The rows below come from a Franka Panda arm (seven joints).
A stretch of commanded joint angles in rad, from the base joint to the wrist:
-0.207, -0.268, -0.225, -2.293, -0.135, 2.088, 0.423
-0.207, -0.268, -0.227, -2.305, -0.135, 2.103, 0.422
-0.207, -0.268, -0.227, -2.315, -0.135, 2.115, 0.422
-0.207, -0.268, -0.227, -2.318, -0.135, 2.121, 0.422
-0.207, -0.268, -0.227, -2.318, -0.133, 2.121, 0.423
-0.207, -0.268, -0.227, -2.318, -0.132, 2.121, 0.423
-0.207, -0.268, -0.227, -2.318, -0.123, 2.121, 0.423
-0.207, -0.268, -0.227, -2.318, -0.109, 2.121, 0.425
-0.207, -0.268, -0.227, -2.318, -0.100, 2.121, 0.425
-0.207, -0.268, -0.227, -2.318, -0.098, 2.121, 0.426
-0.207, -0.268, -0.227, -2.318, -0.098, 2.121, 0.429
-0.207, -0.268, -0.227, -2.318, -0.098, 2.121, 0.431
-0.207, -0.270, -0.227, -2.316, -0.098, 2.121, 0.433
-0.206, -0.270, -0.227, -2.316, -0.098, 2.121, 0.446
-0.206, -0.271, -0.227, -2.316, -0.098, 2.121, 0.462
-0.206, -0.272, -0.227, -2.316, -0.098, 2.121, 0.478
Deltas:
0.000, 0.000, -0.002, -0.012, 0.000, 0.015, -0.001
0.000, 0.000, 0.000, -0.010, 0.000, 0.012, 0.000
0.000, 0.000, 0.000, -0.003, 0.000, 0.006, 0.000
0.000, 0.000, 0.000, 0.000, 0.002, 0.000, 0.001
0.000, 0.000, 0.000, 0.000, 0.001, 0.000, 0.000
0.000, 0.000, 0.000, 0.000, 0.009, 0.000, 0.000
0.000, 0.000, 0.000, 0.000, 0.014, 0.000, 0.002
0.000, 0.000, 0.000, 0.000, 0.009, 0.000, 0.000
0.000, 0.000, 0.000, 0.000, 0.002, 0.000, 0.001
0.000, 0.000, 0.000, 0.000, 0.000, 0.000, 0.003
0.000, 0.000, 0.000, 0.000, 0.000, 0.000, 0.002
0.000, -0.002, 0.000, 0.002, 0.000, 0.000, 0.002
0.001, 0.000, 0.000, 0.000, 0.000, 0.000, 0.013
0.000, -0.001, 0.000, 0.000, 0.000, 0.000, 0.016
0.000, -0.001, 0.000, 0.000, 0.000, 0.000, 0.016

